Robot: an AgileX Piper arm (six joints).
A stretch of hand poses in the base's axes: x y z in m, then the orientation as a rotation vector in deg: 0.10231 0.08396 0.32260 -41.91 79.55 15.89; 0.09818 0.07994 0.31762 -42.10 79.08 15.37; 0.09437 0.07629 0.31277 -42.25 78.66 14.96; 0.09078 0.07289 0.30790 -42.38 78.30 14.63; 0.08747 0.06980 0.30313 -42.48 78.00 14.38; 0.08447 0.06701 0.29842 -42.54 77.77 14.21; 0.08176 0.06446 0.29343 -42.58 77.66 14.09; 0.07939 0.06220 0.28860 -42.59 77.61 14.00; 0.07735 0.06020 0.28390 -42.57 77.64 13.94
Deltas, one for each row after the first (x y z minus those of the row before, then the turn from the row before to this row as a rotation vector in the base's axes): -0.00413 -0.00402 -0.00498 -0.29 -0.60 -0.11; -0.00381 -0.00365 -0.00485 -0.22 -0.52 -0.07; -0.00359 -0.00340 -0.00487 -0.18 -0.44 -0.05; -0.00331 -0.00309 -0.00477 -0.13 -0.36 -0.03; -0.00300 -0.00279 -0.00471 -0.07 -0.27 -0.02; -0.00271 -0.00255 -0.00499 -0.06 -0.14 -0.03; -0.00237 -0.00226 -0.00483 -0.04 -0.08 -0.04; -0.00204 -0.00200 -0.00470 -0.02 0.01 -0.06
